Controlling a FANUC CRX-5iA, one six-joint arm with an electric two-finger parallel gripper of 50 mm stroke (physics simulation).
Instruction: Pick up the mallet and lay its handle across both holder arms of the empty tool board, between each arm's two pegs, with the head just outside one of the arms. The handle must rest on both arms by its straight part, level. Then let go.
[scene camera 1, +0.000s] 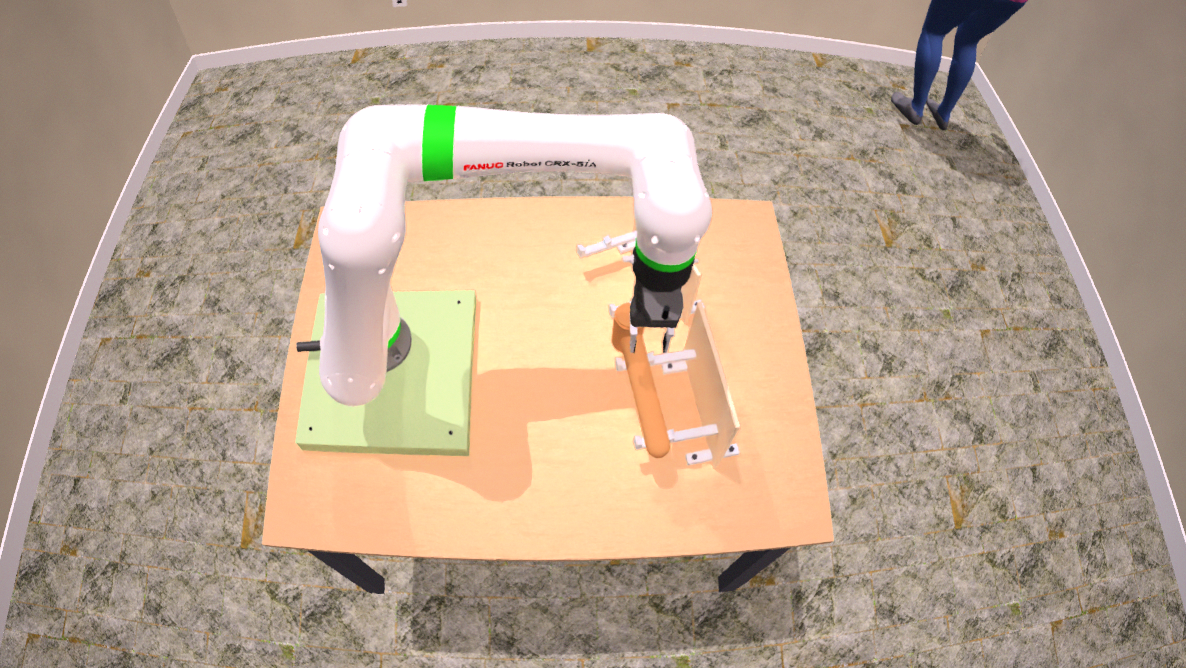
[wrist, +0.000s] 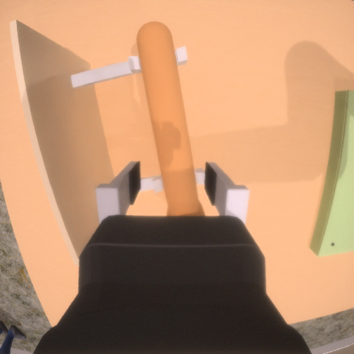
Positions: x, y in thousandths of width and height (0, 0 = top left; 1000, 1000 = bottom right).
Scene:
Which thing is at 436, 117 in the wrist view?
An orange mallet.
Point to a tool board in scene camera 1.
591, 538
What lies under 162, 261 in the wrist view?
A tool board.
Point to my gripper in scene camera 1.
At 547, 520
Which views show the orange mallet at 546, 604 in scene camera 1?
Scene camera 1 and the wrist view: all of them.

